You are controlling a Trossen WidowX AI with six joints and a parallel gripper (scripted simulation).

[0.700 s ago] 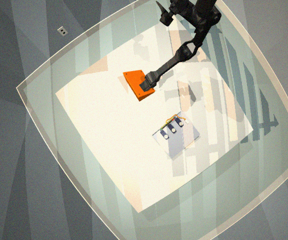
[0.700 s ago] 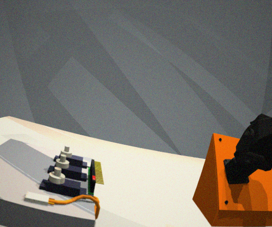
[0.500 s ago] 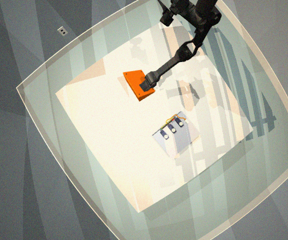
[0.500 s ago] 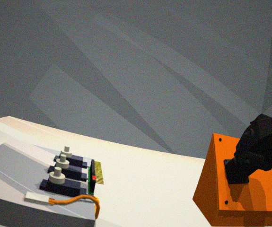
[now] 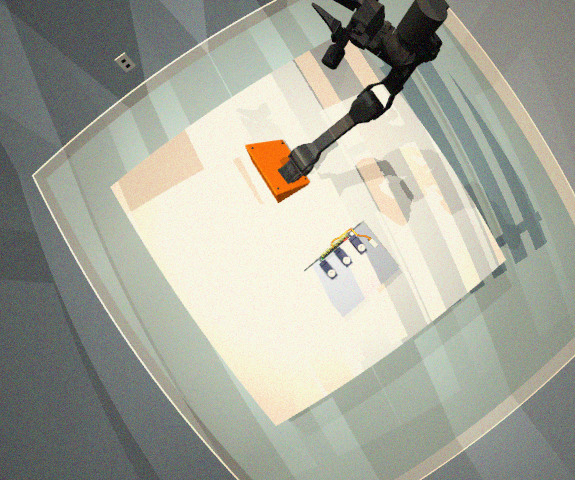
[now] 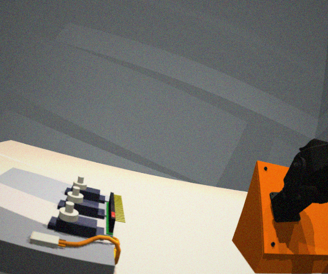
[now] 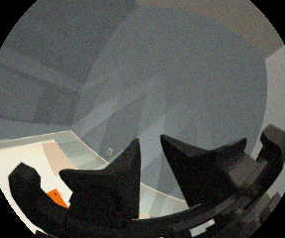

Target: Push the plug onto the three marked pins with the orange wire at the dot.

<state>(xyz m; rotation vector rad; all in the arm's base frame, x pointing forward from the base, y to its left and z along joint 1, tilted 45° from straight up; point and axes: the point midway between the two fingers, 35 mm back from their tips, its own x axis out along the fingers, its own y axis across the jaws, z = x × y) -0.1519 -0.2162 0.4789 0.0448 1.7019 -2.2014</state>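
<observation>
Now: gripper tip 550 mm above the red band, 460 mm short of it and 140 mm to the left of it. The rest, counted from my gripper tip: holder plate: 620 mm ahead, 600 mm below, 180 mm to the right.
</observation>
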